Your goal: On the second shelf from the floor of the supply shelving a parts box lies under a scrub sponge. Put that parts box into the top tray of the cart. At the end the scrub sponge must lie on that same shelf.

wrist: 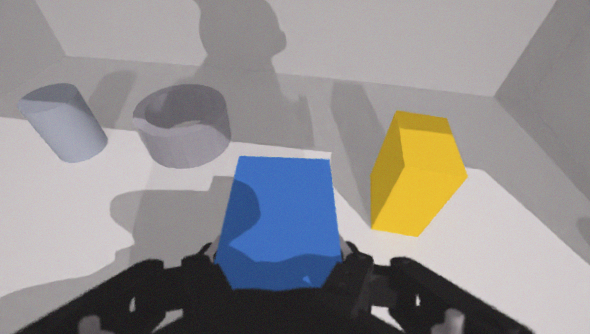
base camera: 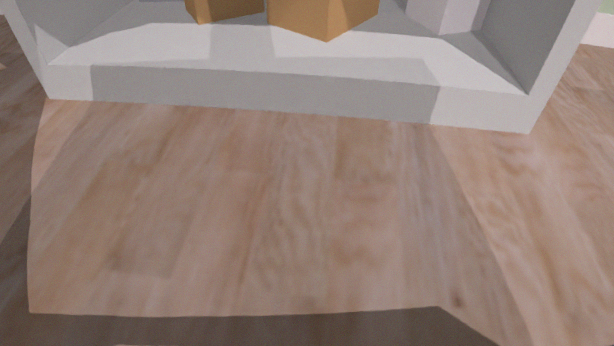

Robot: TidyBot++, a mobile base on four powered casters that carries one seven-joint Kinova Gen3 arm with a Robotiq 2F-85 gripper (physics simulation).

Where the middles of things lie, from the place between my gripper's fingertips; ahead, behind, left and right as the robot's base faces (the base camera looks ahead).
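Labels:
Counting from my hand, I find the yellow scrub sponge (wrist: 418,169) 12 cm to the right, 8 cm ahead and 2 cm below.

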